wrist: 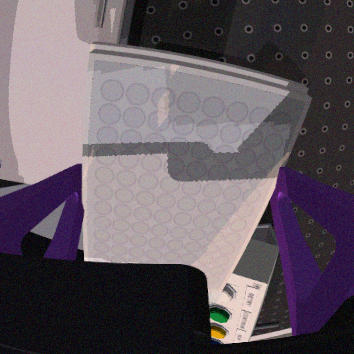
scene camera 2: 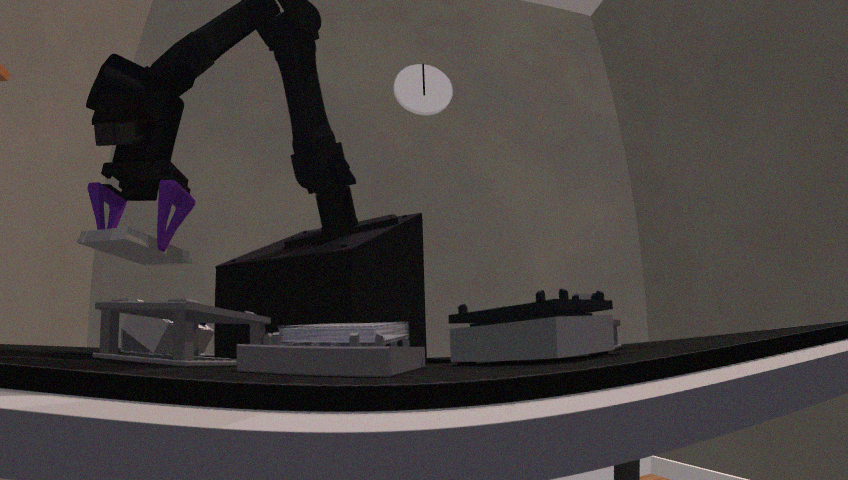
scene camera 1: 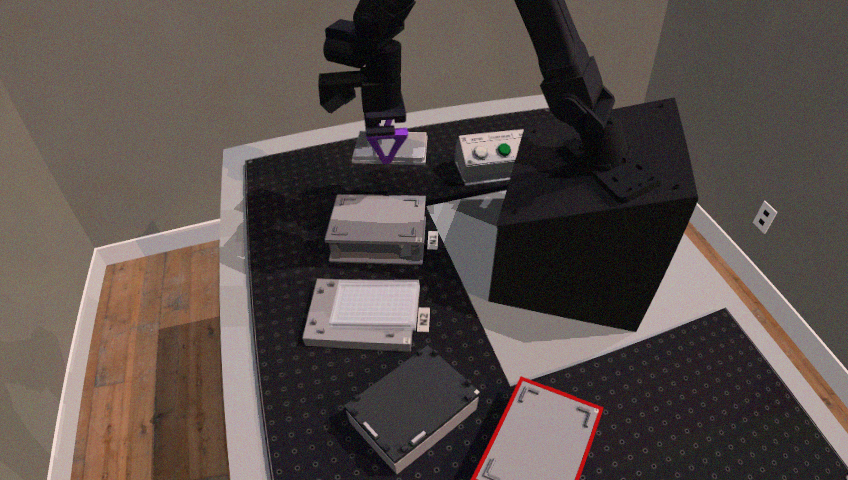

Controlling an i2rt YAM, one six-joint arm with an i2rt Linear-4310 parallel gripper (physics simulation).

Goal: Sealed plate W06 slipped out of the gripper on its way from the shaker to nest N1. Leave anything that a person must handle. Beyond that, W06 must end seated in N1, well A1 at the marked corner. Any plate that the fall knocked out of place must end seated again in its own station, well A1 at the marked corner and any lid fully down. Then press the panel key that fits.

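Where they show: gripper, fingertip midpoint: (wrist: 177,174) (scene camera 2: 131,249) (scene camera 1: 384,148); arm's base, origin of the base link: (scene camera 2: 341,233) (scene camera 1: 609,162).
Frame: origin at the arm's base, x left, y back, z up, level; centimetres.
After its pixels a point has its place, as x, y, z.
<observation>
My gripper (scene camera 1: 386,155) {-25.4, -29.0, -9.6} (scene camera 2: 134,239) {-25.4, -29.0, -9.6} (wrist: 177,174) {-25.4, -29.0, -9.6} is shut on the clear-lidded plate W06 (scene camera 1: 415,146) {-23.2, -23.8, -8.6} (scene camera 2: 98,236) {-27.4, -33.9, -9.2} (wrist: 150,120) {-24.7, -32.2, -8.4}, its purple fingers on two opposite sides. In scene camera 2 the plate hangs above the raised nest N1 (scene camera 1: 380,220) {-14.6, -32.2, -16.8} (scene camera 2: 184,309) {-12.6, -42.1, -17.5} (wrist: 45,100) {-17.0, -31.4, -16.8}, with a gap between them; N1's deck has corner guides and bears no plate. Nest N2 (scene camera 1: 357,340) {6.5, -39.9, -20.1} (scene camera 2: 309,359) {-1.3, -46.4, -21.1} bears a whitish plate (scene camera 1: 374,303) {2.0, -36.3, -18.0} (scene camera 2: 345,333) {1.2, -42.7, -19.1}, which sits off toward one side, with several guide posts uncovered. The key panel (scene camera 1: 484,170) {-27.9, -8.5, -20.0} (wrist: 255,300) {-31.9, -9.2, -14.2} shows a white key (scene camera 1: 480,152) {-28.0, -9.6, -15.5} and a green key (scene camera 1: 504,149) {-27.9, -4.5, -15.4} (wrist: 219,315) {-28.3, -5.1, -15.2}.
A black-topped station (scene camera 1: 410,398) {19.4, -34.8, -16.8} (scene camera 2: 529,312) {17.2, -40.6, -17.6} stands beyond N2, turned at an angle. A red-edged pale station (scene camera 1: 544,437) {28.8, -19.8, -18.3} lies beside it. The large black arm base (scene camera 1: 589,261) {9.1, -6.1, -9.9} (scene camera 2: 321,297) {-2.4, -15.3, -13.1} stands to the right of N1 and N2 in scene camera 1.
</observation>
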